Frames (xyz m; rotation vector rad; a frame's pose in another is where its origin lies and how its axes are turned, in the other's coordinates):
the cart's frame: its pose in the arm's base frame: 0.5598 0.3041 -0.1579 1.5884 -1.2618 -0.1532
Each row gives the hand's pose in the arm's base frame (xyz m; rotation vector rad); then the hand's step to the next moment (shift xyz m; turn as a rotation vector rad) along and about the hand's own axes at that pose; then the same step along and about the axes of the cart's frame.
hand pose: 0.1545 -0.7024 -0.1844 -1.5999 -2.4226 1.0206
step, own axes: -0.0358 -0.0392 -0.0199 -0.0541 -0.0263 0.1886
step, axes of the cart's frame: 0.0422 0.0377 0.0022 0.0251 -0.0600 0.1870
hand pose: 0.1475 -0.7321 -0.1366 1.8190 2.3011 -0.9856
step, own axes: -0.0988 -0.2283 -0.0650 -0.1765 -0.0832 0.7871
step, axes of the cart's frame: 0.0845 0.2355 0.0594 0.0587 -0.2755 0.7604
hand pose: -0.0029 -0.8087 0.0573 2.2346 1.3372 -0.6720
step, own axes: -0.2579 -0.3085 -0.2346 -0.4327 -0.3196 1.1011
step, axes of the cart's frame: -0.0824 0.4576 0.0230 0.0403 -0.1589 1.2145
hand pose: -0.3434 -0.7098 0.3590 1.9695 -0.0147 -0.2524
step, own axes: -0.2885 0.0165 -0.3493 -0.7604 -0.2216 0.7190
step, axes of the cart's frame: -0.2676 0.3257 -0.1668 -0.1953 0.2535 1.0207
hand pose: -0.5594 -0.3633 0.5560 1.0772 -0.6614 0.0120
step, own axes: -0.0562 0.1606 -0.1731 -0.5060 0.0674 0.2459
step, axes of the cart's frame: -0.1642 0.0711 -0.1640 -0.2885 0.2513 0.4179
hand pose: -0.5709 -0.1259 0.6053 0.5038 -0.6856 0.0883
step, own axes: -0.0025 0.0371 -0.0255 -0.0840 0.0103 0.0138
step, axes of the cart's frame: -0.0340 0.0001 -0.0296 -0.0587 0.0190 0.0596
